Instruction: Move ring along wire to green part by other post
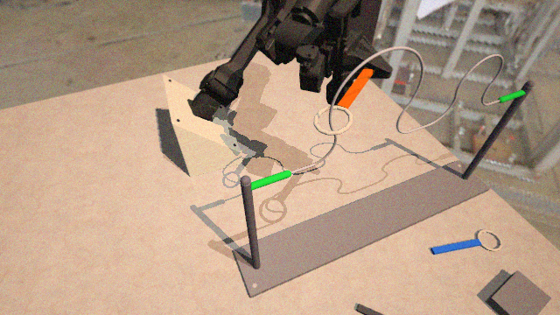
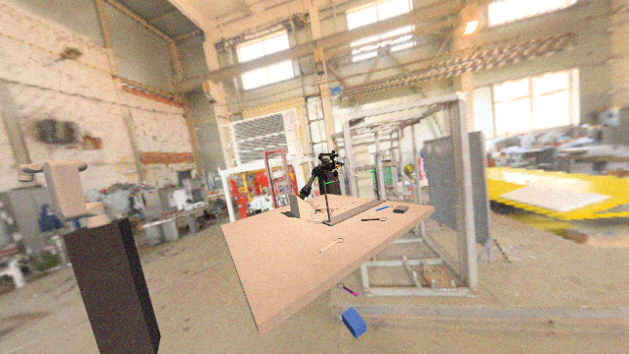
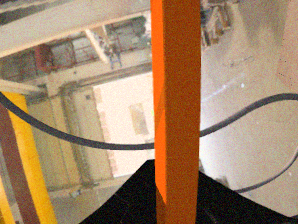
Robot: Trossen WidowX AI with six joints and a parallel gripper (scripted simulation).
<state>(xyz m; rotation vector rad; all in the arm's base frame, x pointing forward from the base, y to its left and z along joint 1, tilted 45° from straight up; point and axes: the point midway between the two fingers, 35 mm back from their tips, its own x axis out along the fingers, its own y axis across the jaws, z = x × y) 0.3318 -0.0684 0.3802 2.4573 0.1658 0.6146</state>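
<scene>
Right now my gripper tip is 8 cm to the left of the orange-handled ring, 2 cm above it and 1 cm short of it. From my gripper tip the other things lie so: dark-handled ring 40 cm below, 27 cm ahead, 4 cm to the right; then blue-handled ring 40 cm below, 21 cm to the left, 20 cm ahead; then grey block 39 cm below, 33 cm ahead, 19 cm to the left.
</scene>
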